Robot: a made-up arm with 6 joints. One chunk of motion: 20 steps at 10 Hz.
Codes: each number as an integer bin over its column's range. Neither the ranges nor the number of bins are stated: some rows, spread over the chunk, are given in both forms.
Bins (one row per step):
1: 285 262 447 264 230 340
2: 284 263 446 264 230 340
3: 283 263 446 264 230 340
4: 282 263 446 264 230 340
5: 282 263 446 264 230 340
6: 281 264 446 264 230 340
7: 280 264 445 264 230 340
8: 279 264 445 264 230 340
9: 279 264 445 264 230 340
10: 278 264 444 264 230 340
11: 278 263 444 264 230 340
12: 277 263 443 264 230 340
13: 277 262 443 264 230 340
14: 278 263 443 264 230 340
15: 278 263 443 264 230 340
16: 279 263 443 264 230 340
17: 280 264 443 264 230 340
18: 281 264 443 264 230 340
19: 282 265 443 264 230 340
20: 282 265 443 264 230 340
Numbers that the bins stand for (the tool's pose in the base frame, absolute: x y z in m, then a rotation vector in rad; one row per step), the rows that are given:
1: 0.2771 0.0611 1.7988 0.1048 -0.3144 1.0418
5: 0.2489 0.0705 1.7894 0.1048 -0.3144 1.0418
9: 0.2207 0.0798 1.7800 0.1048 -0.3144 1.0418
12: 0.2020 0.0705 1.7613 0.1048 -0.3144 1.0418
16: 0.2207 0.0705 1.7613 0.1048 -0.3144 1.0418
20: 0.2489 0.0892 1.7613 0.1048 -0.3144 1.0418
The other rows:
2: 0.2677 0.0705 1.7894 0.1048 -0.3144 1.0418
3: 0.2583 0.0705 1.7894 0.1048 -0.3144 1.0418
4: 0.2489 0.0705 1.7894 0.1048 -0.3144 1.0418
6: 0.2395 0.0798 1.7894 0.1048 -0.3144 1.0418
7: 0.2301 0.0798 1.7800 0.1048 -0.3144 1.0418
8: 0.2207 0.0798 1.7800 0.1048 -0.3144 1.0418
10: 0.2114 0.0798 1.7706 0.1048 -0.3144 1.0418
11: 0.2114 0.0705 1.7706 0.1048 -0.3144 1.0418
13: 0.2020 0.0611 1.7613 0.1048 -0.3144 1.0418
14: 0.2114 0.0705 1.7613 0.1048 -0.3144 1.0418
15: 0.2114 0.0705 1.7613 0.1048 -0.3144 1.0418
17: 0.2301 0.0798 1.7613 0.1048 -0.3144 1.0418
18: 0.2395 0.0798 1.7613 0.1048 -0.3144 1.0418
19: 0.2489 0.0892 1.7613 0.1048 -0.3144 1.0418

